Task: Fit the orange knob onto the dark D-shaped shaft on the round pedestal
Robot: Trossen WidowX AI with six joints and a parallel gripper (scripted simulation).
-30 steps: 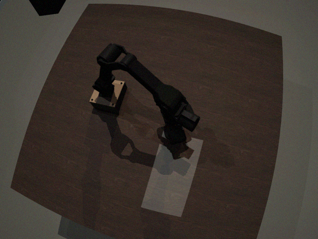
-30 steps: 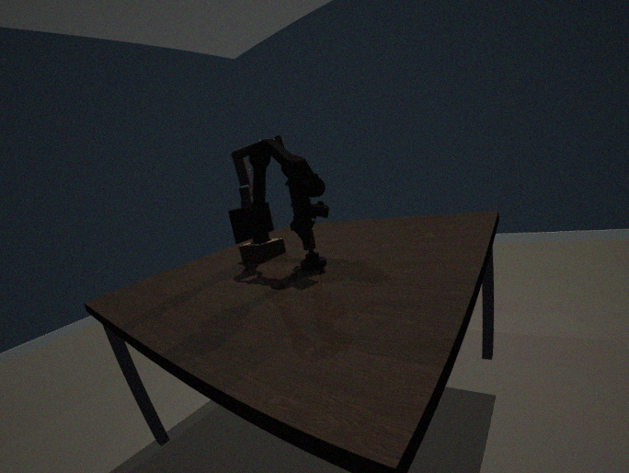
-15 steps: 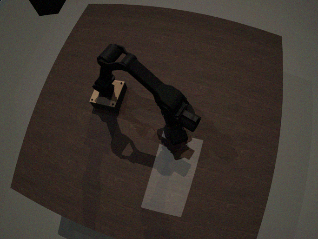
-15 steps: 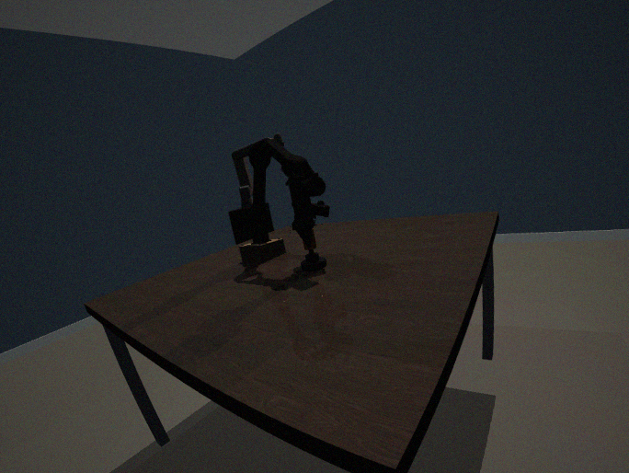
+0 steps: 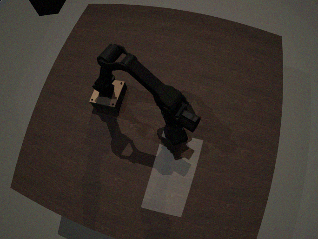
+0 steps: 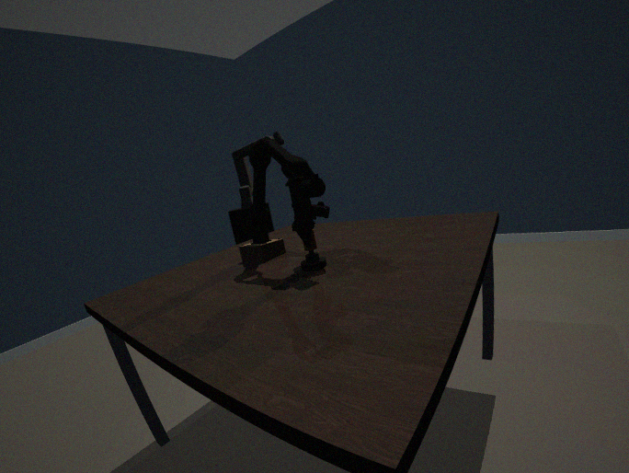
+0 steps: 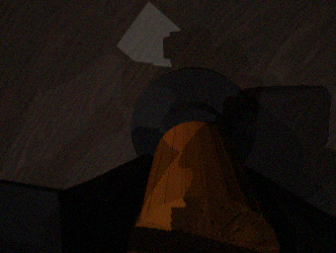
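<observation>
Right now my gripper tip is 2 cm below the orange knob. The rest, counted from my gripper tip: round pedestal 4 cm below.
</observation>
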